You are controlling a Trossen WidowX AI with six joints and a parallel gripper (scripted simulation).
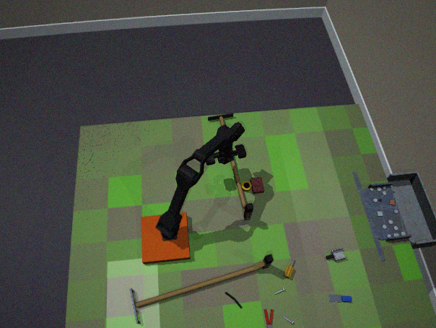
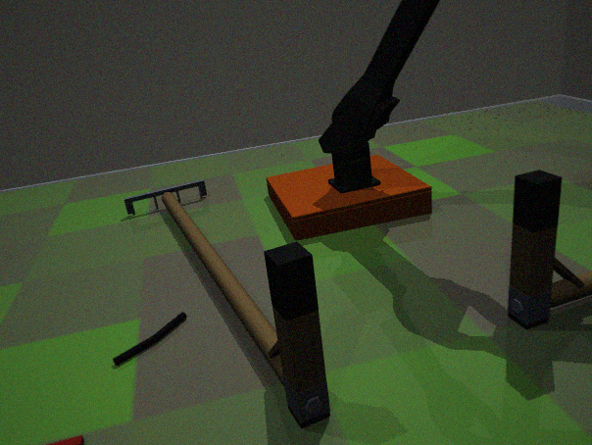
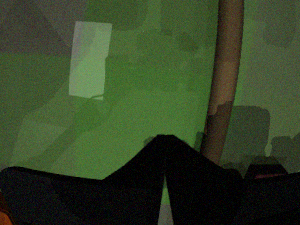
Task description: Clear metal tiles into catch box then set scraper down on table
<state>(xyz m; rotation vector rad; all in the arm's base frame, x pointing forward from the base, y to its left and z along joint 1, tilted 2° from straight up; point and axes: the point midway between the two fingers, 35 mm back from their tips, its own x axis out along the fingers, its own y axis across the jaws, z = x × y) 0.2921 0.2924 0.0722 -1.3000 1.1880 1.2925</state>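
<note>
My gripper tip is 5 cm short of the long scraper, 3 cm to the right of it and 2 cm above it. From my gripper tip the other things lie so: yellow ring 10 cm to the right, 10 cm ahead, 8 cm below; then black strip 61 cm to the right, 8 cm below, 5 cm behind; then red block 15 cm ahead, 10 cm to the right, 8 cm below.
</note>
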